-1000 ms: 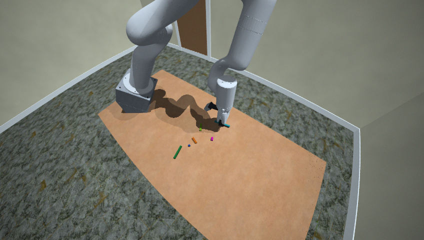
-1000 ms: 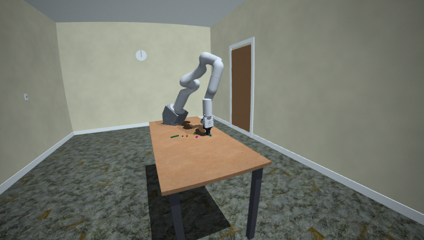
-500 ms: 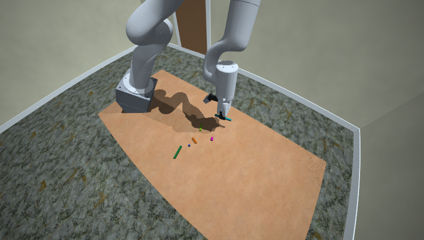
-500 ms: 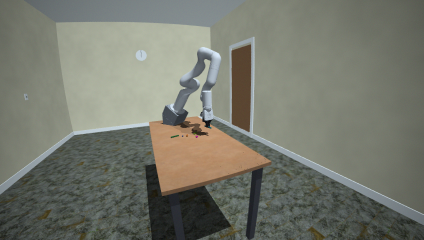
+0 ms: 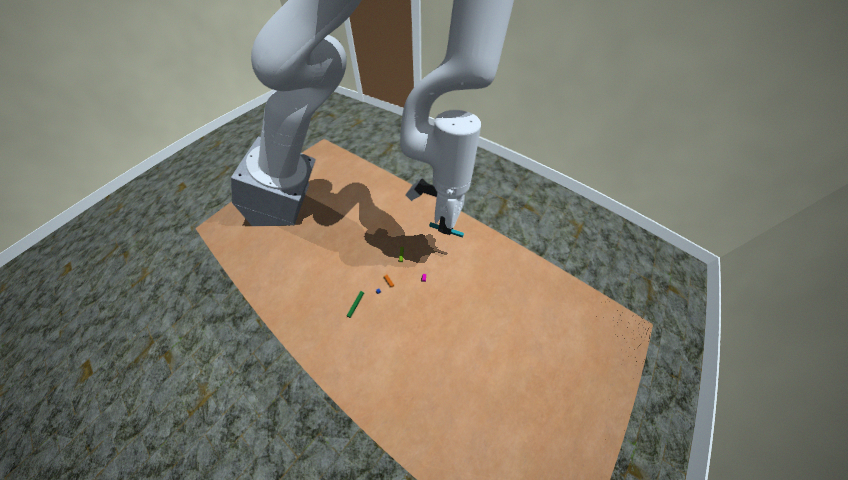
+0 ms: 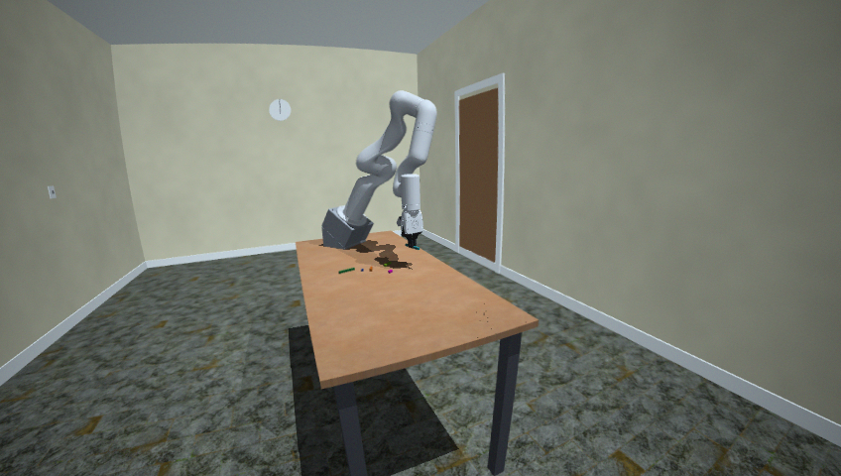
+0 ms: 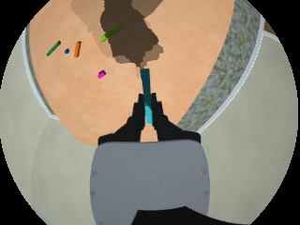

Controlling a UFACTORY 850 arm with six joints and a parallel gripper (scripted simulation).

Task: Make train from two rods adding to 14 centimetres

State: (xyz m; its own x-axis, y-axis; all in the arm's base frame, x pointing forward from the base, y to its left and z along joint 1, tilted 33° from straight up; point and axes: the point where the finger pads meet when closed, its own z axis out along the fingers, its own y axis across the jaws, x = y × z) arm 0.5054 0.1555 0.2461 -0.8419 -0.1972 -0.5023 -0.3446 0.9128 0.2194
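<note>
The orange rod is 19 cm to the right of my hand, 12 cm below it and 4 cm behind it. Round my hand: turquoise rod: 2 cm below; magenta rod: 12 cm below, 11 cm to the right, 3 cm ahead; lime rod: 12 cm below, 11 cm to the right, 8 cm behind.
</note>
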